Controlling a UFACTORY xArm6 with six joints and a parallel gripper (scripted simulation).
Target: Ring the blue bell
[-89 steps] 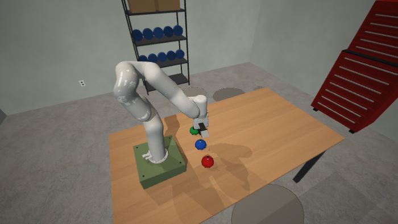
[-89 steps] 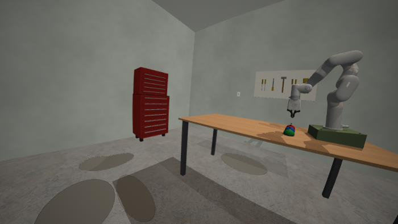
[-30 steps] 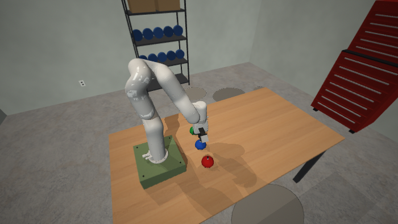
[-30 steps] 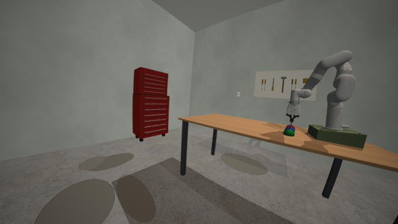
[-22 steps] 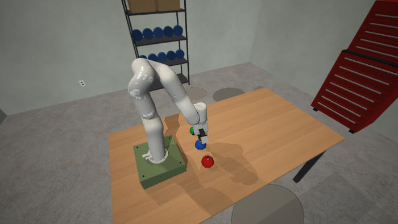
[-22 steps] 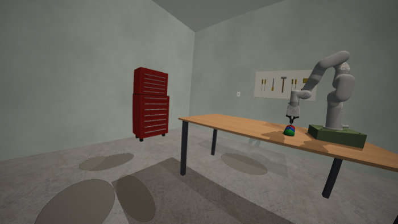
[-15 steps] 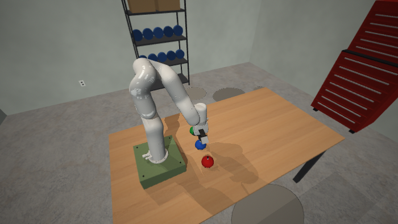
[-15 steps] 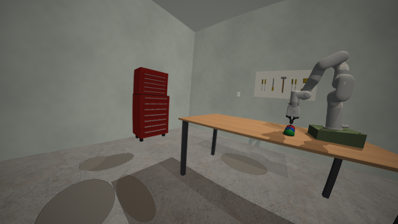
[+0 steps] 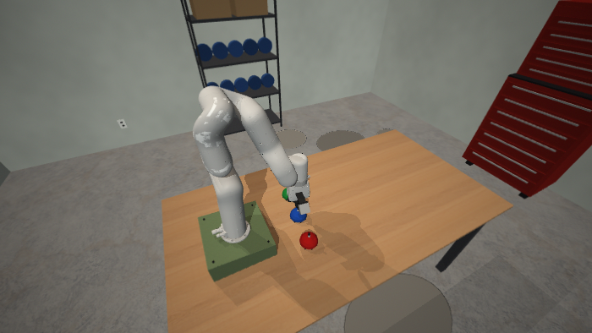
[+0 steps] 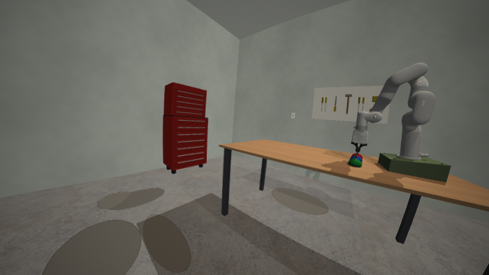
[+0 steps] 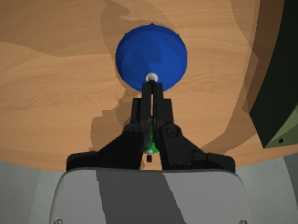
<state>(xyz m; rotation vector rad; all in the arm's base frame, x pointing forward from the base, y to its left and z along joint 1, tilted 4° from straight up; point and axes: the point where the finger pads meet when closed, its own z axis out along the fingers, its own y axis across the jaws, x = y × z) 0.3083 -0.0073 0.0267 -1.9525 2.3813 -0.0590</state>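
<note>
Right now my hand is 50 mm above the blue bell. From my hand the other things lie so: red bell (150 mm to the right, 50 mm below, 30 mm behind); then green bell (150 mm to the left, 50 mm below, 30 mm ahead).
</note>
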